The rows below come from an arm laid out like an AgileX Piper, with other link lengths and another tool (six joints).
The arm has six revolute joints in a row. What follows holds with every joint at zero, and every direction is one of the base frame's.
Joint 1 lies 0.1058 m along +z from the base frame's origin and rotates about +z.
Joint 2 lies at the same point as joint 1 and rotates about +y.
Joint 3 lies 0.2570 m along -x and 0.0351 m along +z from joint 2 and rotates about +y.
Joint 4 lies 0.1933 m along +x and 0.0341 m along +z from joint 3 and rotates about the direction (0.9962, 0, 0.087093).
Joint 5 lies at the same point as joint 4 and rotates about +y.
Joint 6 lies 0.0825 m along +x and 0.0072 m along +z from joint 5 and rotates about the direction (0.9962, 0, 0.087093).
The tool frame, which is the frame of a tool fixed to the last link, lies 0.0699 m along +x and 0.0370 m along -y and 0.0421 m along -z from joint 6; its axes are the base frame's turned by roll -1.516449, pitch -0.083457 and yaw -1.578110 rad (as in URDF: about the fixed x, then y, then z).
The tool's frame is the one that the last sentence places.
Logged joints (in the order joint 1, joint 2, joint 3, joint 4, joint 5, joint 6), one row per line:
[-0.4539 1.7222 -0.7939 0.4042 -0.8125 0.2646]
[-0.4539 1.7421 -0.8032 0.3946 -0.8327 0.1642]
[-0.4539 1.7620 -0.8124 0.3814 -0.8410 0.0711]
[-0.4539 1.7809 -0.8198 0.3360 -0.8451 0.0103]
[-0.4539 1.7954 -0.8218 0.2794 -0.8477 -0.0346]
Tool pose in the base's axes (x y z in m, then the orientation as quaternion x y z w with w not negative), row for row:
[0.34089 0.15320 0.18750 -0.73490 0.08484 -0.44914 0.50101]
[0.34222 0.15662 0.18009 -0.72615 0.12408 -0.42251 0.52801]
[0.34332 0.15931 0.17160 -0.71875 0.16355 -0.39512 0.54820]
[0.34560 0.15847 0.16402 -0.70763 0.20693 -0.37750 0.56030]
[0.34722 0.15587 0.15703 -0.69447 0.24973 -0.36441 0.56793]
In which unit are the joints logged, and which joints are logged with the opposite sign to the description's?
The joints are logged in radians. Opposite sign: joint 1, joint 4, joint 6.
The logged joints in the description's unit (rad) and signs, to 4 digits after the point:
[0.4539 1.7222 -0.7939 -0.4042 -0.8125 -0.2646]
[0.4539 1.7421 -0.8032 -0.3946 -0.8327 -0.1642]
[0.4539 1.7620 -0.8124 -0.3814 -0.8410 -0.0711]
[0.4539 1.7809 -0.8198 -0.3360 -0.8451 -0.0103]
[0.4539 1.7954 -0.8218 -0.2794 -0.8477 0.0346]

